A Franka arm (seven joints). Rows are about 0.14 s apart.
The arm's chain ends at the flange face. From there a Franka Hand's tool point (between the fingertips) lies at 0.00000 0.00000 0.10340 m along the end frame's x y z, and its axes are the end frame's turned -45 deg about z.
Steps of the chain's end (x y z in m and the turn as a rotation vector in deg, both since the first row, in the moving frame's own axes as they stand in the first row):
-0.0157 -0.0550 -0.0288 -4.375 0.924 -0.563
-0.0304 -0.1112 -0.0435 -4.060 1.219 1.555
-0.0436 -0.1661 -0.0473 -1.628 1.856 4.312
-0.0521 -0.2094 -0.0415 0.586 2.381 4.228
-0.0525 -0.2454 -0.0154 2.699 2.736 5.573
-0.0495 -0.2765 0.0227 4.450 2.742 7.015
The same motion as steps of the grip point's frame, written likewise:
0.0234 -0.0432 -0.0291 -3.747 -2.440 -0.563
0.0534 -0.0934 -0.0438 -3.733 -2.009 1.555
0.0867 -0.1438 -0.0474 -2.464 0.161 4.312
0.1149 -0.1825 -0.0416 -1.269 2.098 4.228
0.1433 -0.2103 -0.0156 -0.026 3.843 5.573
0.1698 -0.2321 0.0223 1.208 5.086 7.015

